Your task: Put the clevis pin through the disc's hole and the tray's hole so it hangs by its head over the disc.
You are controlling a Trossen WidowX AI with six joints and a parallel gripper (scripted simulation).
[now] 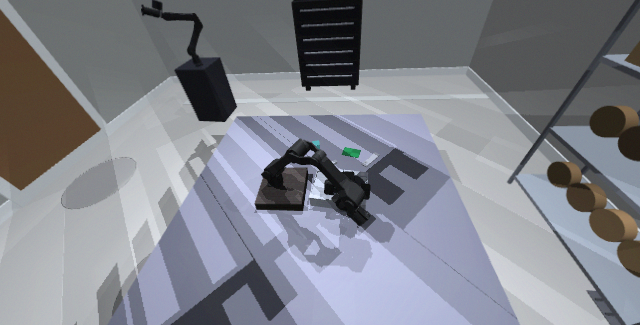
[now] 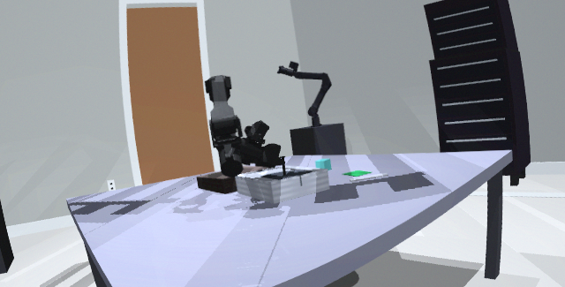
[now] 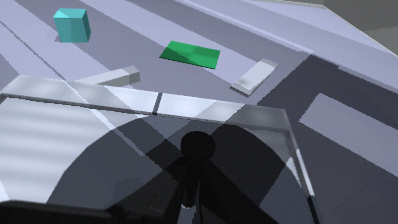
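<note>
Right now the clevis pin is 10 mm below my gripper tip. Round my gripper tip: disc (40 mm below); pale flat bar (110 mm ahead, 240 mm to the left, 90 mm below); steel tray (40 mm behind, 50 mm below).
</note>
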